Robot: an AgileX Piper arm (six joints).
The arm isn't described. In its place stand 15 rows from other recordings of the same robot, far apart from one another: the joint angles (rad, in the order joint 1, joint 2, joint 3, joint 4, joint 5, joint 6), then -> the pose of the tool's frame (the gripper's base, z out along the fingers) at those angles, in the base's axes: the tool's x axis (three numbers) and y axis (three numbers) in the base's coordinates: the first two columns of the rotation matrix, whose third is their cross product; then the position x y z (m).
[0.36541, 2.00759, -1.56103, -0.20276, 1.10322, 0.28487] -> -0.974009, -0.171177, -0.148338, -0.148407, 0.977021, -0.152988, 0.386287, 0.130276, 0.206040
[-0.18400, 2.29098, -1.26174, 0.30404, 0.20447, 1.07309] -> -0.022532, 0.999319, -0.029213, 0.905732, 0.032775, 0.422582, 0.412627, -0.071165, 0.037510
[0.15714, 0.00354, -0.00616, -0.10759, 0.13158, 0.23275] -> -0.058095, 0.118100, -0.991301, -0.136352, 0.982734, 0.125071, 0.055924, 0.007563, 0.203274
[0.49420, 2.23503, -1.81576, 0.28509, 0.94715, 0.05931] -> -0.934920, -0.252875, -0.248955, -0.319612, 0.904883, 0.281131, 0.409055, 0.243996, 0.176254
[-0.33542, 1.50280, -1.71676, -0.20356, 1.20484, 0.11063] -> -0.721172, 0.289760, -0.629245, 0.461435, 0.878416, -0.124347, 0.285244, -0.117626, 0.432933
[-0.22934, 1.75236, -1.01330, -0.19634, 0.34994, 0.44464] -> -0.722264, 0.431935, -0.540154, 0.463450, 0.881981, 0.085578, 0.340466, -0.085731, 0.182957
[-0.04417, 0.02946, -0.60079, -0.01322, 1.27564, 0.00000] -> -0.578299, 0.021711, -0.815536, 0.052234, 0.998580, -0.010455, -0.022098, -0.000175, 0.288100
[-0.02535, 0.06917, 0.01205, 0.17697, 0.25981, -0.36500] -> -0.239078, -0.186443, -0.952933, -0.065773, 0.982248, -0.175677, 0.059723, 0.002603, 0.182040
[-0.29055, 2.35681, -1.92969, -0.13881, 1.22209, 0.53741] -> -0.711117, 0.699411, -0.071667, 0.702595, 0.703170, -0.109146, 0.448738, -0.146529, 0.142146
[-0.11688, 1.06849, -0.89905, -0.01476, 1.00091, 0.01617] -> -0.876352, 0.111159, -0.468669, 0.129584, 0.991543, -0.007132, 0.190788, -0.023540, 0.310038
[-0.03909, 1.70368, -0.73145, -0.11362, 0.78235, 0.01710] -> -0.994875, -0.024551, 0.098084, -0.031843, 0.996788, -0.073485, 0.242574, -0.016766, 0.127340
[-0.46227, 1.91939, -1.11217, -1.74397, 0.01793, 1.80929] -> -0.556982, 0.350418, -0.752980, 0.495224, 0.867951, 0.037605, 0.361196, -0.181772, 0.166626
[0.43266, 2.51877, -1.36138, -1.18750, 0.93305, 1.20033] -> -0.941845, -0.271204, -0.198436, -0.048375, 0.693767, -0.718573, 0.385722, 0.103454, -0.013716
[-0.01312, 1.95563, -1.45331, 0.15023, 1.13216, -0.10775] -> -0.998979, -0.030032, -0.033758, -0.034305, 0.990374, 0.134102, 0.382770, 0.007309, 0.199115
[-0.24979, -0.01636, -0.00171, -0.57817, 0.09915, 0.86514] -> 0.105922, 0.266887, -0.957889, 0.280691, 0.916108, 0.286284, 0.051980, -0.018341, 0.207216
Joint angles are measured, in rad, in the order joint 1, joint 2, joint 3, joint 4, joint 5, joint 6. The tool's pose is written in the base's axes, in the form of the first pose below.
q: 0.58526, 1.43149, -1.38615, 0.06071, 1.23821, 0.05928
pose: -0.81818, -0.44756, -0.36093, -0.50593, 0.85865, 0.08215, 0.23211, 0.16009, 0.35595
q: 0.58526, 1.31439, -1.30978, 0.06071, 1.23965, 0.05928
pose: -0.80573, -0.43940, -0.39715, -0.50873, 0.85681, 0.08414, 0.20583, 0.14267, 0.36540
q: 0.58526, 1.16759, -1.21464, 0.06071, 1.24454, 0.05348
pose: -0.78629, -0.43378, -0.43997, -0.51688, 0.85195, 0.08376, 0.17273, 0.12075, 0.37189
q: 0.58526, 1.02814, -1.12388, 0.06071, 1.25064, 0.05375
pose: -0.76997, -0.42306, -0.47767, -0.51998, 0.84989, 0.08545, 0.14185, 0.10029, 0.37244
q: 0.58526, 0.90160, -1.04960, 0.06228, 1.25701, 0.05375
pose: -0.75103, -0.41038, -0.51724, -0.52384, 0.84721, 0.08844, 0.11478, 0.08253, 0.37080
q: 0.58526, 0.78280, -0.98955, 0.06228, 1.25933, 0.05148
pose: -0.72431, -0.39555, -0.56472, -0.52981, 0.84346, 0.08875, 0.09071, 0.06658, 0.36857
